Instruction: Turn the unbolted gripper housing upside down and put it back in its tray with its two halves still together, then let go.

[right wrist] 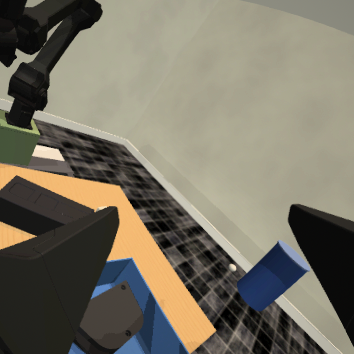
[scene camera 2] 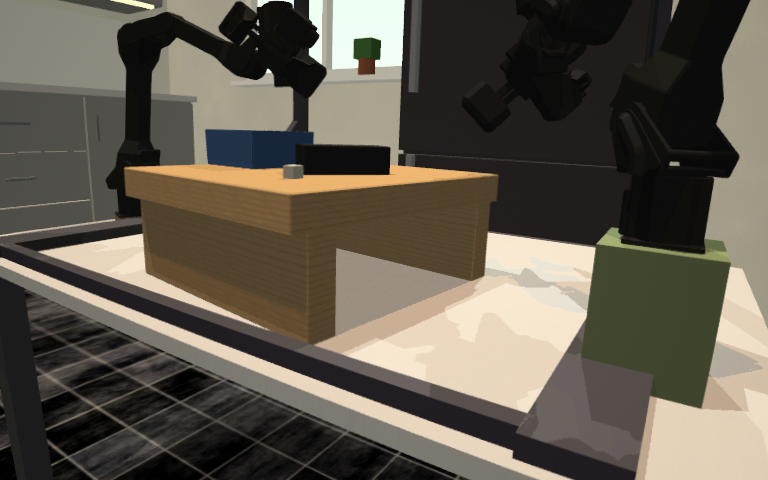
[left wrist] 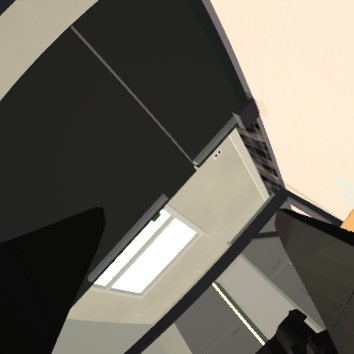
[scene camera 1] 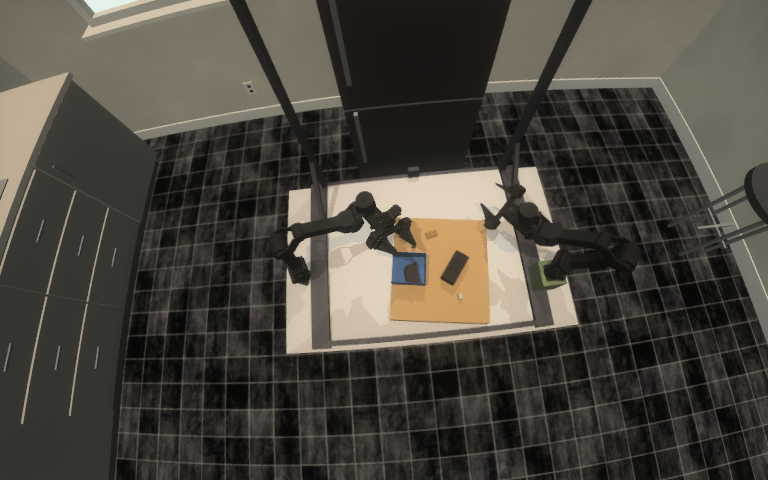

Labels:
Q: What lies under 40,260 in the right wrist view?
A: My right gripper.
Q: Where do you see a flat black block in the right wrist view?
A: At 37,209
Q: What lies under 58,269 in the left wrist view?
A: My left gripper.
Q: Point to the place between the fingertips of my right gripper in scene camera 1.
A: At 407,250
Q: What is my right gripper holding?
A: Nothing.

